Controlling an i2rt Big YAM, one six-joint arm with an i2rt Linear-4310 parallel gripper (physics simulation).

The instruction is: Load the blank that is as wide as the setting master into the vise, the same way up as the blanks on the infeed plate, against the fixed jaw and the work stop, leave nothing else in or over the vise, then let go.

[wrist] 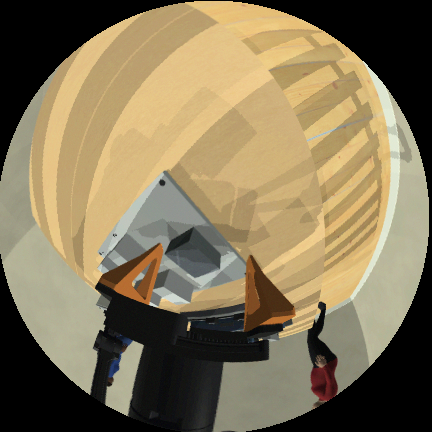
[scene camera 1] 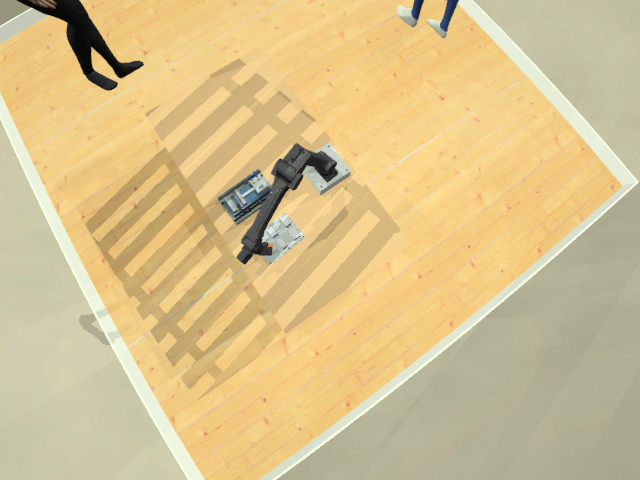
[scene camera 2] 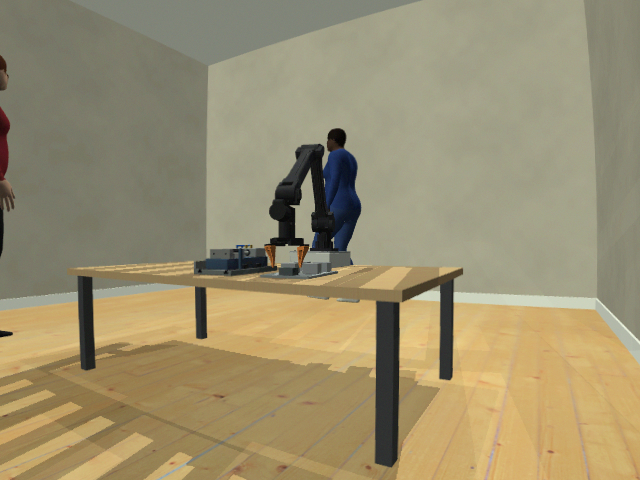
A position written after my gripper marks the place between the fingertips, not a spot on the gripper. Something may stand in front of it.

My gripper (scene camera 2: 286,267) is open, holding nothing. Also in view: a dark grey block (wrist: 189,250).
